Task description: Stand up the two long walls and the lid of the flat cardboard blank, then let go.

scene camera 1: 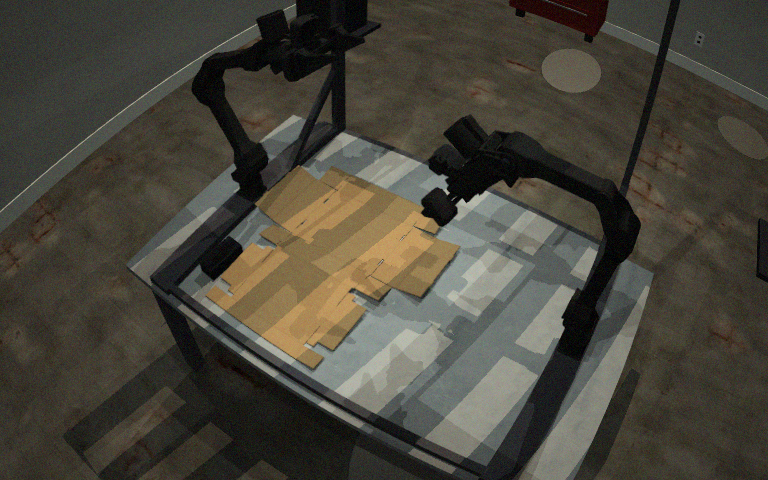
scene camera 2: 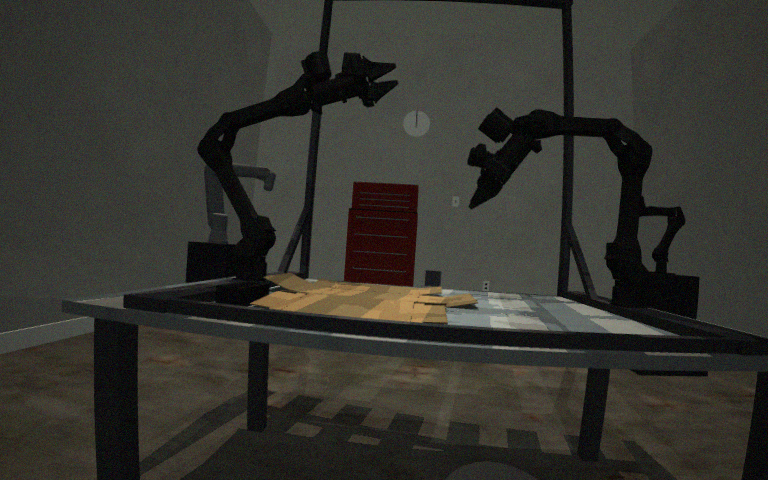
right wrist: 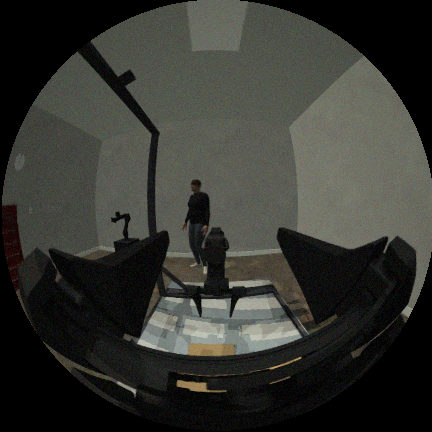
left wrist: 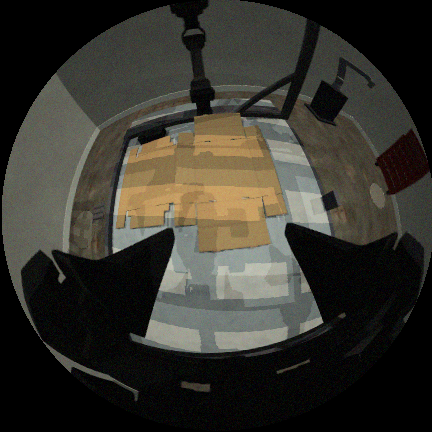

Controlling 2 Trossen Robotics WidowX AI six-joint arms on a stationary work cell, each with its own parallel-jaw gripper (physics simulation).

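Pixels of known places: left gripper, fingertip midpoint: [scene camera 2: 470,205] [right wrist: 214,316] [left wrist: 230,231]; right gripper, fingertip midpoint: [scene camera 1: 350,48] [scene camera 2: 396,74] [right wrist: 224,234]; left arm's base, link origin: [scene camera 1: 572,345] [scene camera 2: 628,306]; right arm's base, link origin: [scene camera 1: 251,191] [scene camera 2: 250,279] [left wrist: 203,111].
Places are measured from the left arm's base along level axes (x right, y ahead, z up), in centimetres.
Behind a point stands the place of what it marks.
The tan cardboard blank [scene camera 1: 334,237] {x -0.1, y 63.8, z -1.7 cm} [scene camera 2: 368,300] {x -13.5, y 60.2, z -0.5 cm} [left wrist: 220,172] {x 2.8, y 59.2, z -1.7 cm} [right wrist: 212,349] {x 3.1, y 39.8, z -0.9 cm} lies spread out on the table, with no wall or lid standing upright. In scene camera 2 its outer panel at the left [scene camera 2: 289,281] {x 3.9, y 82.6, z 0.1 cm} and its outer panel at the right [scene camera 2: 461,300] {x 1.5, y 40.2, z -1.0 cm} look slightly raised. I cannot tell for certain which panels are the long walls and the lid. My left gripper [scene camera 2: 472,206] {x 1.5, y 39.4, z 21.3 cm} [left wrist: 230,231] {x 1.5, y 39.4, z 21.3 cm} is open and empty, pointing down above the blank's right side. My right gripper [scene camera 2: 397,74] {x 0.1, y 58.7, z 52.5 cm} is open and empty, held high and roughly level, well above the blank.
A small black block [scene camera 1: 221,258] {x -23.3, y 81.0, z 1.6 cm} [left wrist: 151,135] {x -21.0, y 80.0, z 1.2 cm} sits at the blank's left edge in scene camera 1. A dark frame runs around the table [scene camera 1: 475,390] {x -19.8, y 15.3, z -1.9 cm}, with uprights [scene camera 2: 568,113] {x 34.1, y 3.8, z 58.6 cm} behind it. A red cabinet [scene camera 2: 380,243] stands behind. A person [right wrist: 198,210] stands beyond the table.
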